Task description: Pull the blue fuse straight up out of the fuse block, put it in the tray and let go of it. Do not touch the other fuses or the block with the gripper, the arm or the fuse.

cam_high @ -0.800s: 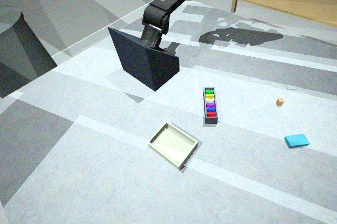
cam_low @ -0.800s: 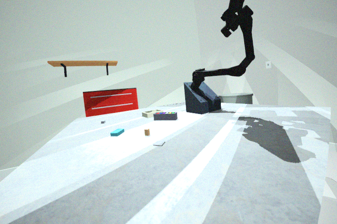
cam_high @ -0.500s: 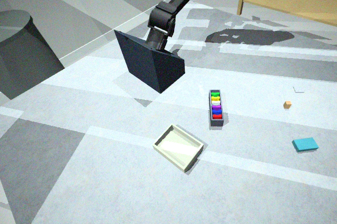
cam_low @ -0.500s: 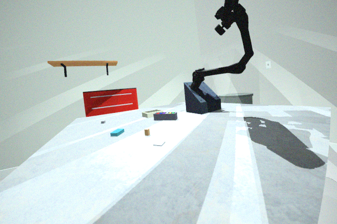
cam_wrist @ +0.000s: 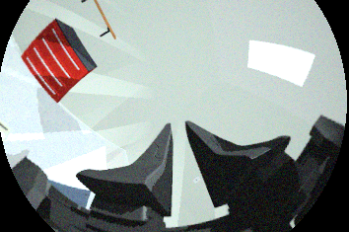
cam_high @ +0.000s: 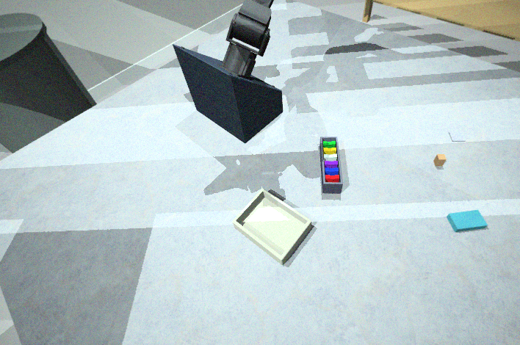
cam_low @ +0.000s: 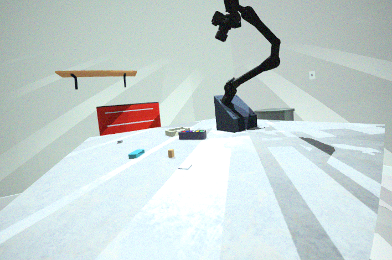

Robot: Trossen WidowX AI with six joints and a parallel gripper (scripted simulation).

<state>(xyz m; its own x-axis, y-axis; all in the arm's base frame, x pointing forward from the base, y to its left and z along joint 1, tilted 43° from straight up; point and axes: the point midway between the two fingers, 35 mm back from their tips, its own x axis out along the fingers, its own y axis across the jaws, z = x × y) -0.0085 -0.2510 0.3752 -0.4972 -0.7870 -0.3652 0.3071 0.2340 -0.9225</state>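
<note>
My gripper tip is now 610 mm above the blue fuse, 270 mm short of it and 70 mm to the left of it. Round my gripper tip: tan cube 620 mm below, 450 mm ahead, 100 mm to the left; red fuse 610 mm below, 280 mm ahead, 90 mm to the right; pale tray 630 mm below, 250 mm to the right, 230 mm ahead.
</note>
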